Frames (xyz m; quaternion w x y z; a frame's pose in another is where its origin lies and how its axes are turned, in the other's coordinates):
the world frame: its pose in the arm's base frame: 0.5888 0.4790 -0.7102 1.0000 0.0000 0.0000 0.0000
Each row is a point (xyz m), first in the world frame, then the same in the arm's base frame.
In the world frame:
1: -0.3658 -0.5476 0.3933
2: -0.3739 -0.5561 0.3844
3: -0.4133 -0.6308 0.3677
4: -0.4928 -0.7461 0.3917
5: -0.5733 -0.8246 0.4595
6: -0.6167 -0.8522 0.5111
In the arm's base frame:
1: 0.2230 -0.0686 -0.3169
2: 0.2149 -0.0771 -0.3258
3: 0.1755 -0.1518 -0.3425
4: 0.0960 -0.2671 -0.3185
5: 0.0155 -0.3456 -0.2507
6: -0.0279 -0.3732 -0.1991

